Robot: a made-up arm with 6 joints. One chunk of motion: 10 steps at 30 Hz.
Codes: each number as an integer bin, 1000 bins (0 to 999) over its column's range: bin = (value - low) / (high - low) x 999, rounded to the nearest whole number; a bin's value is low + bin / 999 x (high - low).
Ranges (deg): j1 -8..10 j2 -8..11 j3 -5..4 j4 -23..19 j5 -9..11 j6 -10..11
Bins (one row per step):
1: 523 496 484 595 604 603
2: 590 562 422 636 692 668
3: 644 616 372 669 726 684
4: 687 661 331 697 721 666
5: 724 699 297 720 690 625
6: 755 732 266 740 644 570
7: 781 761 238 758 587 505
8: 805 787 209 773 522 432
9: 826 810 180 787 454 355
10: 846 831 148 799 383 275
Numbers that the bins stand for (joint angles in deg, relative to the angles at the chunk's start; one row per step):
1: 1.42 1.43 -0.64 2.02 3.09 2.68
2: 2.63 2.69 -1.20 3.74 4.85 4.04
3: 3.60 3.72 -1.65 5.13 5.53 4.38
4: 4.38 4.57 -2.02 6.30 5.43 4.00
5: 5.05 5.29 -2.32 7.27 4.81 3.14
6: 5.60 5.92 -2.60 8.11 3.89 1.98
7: 6.07 6.47 -2.86 8.87 2.75 0.62
8: 6.50 6.97 -3.12 9.50 1.45 -0.92
9: 6.88 7.41 -3.38 10.09 0.09 -2.54
10: 7.24 7.80 -3.67 10.59 -1.33 -4.22

